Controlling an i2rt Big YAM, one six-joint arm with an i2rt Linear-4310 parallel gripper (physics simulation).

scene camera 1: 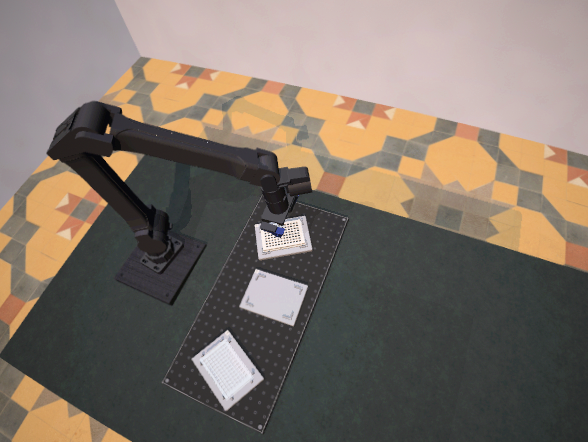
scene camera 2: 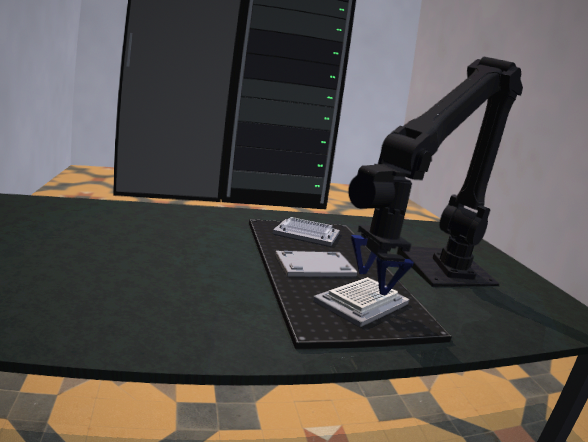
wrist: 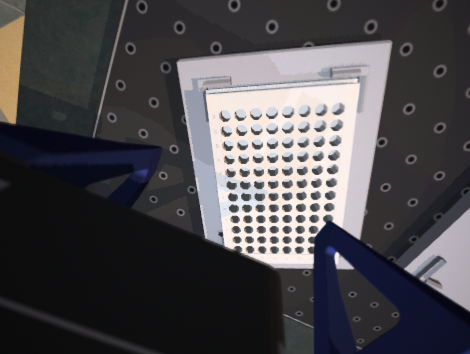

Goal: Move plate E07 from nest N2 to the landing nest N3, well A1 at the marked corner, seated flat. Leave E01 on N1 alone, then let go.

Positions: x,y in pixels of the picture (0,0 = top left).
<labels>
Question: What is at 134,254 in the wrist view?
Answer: My gripper.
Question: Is my gripper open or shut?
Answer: Open.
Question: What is my gripper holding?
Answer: Nothing.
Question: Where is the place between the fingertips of my gripper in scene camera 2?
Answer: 372,283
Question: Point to a clear well plate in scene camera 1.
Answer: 227,370
</labels>
